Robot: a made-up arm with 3 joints.
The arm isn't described. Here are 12 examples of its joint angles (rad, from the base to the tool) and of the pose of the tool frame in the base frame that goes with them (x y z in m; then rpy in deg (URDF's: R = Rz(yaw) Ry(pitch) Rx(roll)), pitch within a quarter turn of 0, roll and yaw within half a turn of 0).
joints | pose
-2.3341 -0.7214 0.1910 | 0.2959 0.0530 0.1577 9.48 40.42 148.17
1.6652 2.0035 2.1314 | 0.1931 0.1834 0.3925 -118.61 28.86 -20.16
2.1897 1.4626 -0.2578 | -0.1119 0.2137 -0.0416 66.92 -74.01 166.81
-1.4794 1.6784 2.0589 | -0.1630 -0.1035 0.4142 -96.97 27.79 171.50
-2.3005 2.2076 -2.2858 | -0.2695 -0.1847 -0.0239 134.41 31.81 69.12
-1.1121 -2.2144 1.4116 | -0.0833 -0.2804 -0.0457 127.23 7.29 159.22
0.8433 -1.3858 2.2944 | 0.1031 0.2183 -0.0953 75.98 -40.60 50.91
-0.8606 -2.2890 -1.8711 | -0.1225 0.2041 0.3991 -132.45 -12.87 -29.17
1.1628 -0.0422 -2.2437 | 0.1494 0.4503 0.1301 -1.89 -1.51 164.85
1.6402 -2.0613 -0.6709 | -0.1323 0.0103 0.4094 -130.66 43.70 145.33
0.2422 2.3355 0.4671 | -0.1774 -0.2042 0.1908 -154.86 -40.11 130.05
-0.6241 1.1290 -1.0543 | -0.1784 -0.1600 -0.1762 61.46 -26.51 -40.59
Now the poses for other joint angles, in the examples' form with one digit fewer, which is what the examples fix.
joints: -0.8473 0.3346 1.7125
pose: 0.072 0.147 0.213 -19.0 2.7 146.2
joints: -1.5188 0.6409 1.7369
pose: -0.045 0.127 0.292 -36.3 5.7 -175.3
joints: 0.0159 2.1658 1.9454
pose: -0.246 0.122 0.387 -126.0 17.6 76.7
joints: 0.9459 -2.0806 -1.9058
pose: 0.200 0.125 0.428 -120.6 -16.7 -134.6
